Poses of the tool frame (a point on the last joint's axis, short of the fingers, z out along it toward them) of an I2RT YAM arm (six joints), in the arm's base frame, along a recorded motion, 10 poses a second.
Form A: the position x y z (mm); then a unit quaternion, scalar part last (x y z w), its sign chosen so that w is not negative.
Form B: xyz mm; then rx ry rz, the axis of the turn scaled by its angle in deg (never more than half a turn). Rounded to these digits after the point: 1 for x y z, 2 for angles.
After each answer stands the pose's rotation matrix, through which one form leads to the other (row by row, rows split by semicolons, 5 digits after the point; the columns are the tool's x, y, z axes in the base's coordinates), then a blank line. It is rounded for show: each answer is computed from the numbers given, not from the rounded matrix.
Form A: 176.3 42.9 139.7 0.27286 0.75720 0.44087 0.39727
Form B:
176.3 42.9 139.7 39.60 109.89 63.98
-0.53545 0.06293 0.84222; 0.76351 0.46236 0.45086; -0.36104 0.88446 -0.29562

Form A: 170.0 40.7 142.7 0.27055 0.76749 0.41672 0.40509
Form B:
170.0 40.7 142.7 39.12 110.98 60.26
-0.52541 0.07767 0.84730; 0.75291 0.50629 0.42047; -0.39632 0.85886 -0.32449

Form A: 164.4 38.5 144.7 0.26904 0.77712 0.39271 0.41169
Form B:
164.4 38.5 144.7 38.79 112.03 56.61
-0.51626 0.09480 0.85117; 0.74150 0.54680 0.38884; -0.42855 0.83188 -0.35259

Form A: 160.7 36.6 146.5 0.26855 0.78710 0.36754 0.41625
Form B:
160.7 36.6 146.5 38.63 113.23 52.87
-0.50923 0.11677 0.85267; 0.72873 0.58559 0.35502; -0.45786 0.80215 -0.38330

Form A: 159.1 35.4 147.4 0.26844 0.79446 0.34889 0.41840
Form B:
159.1 35.4 147.4 38.58 114.18 50.14
-0.50577 0.13458 0.85211; 0.71847 0.61244 0.32972; -0.47749 0.77898 -0.40644

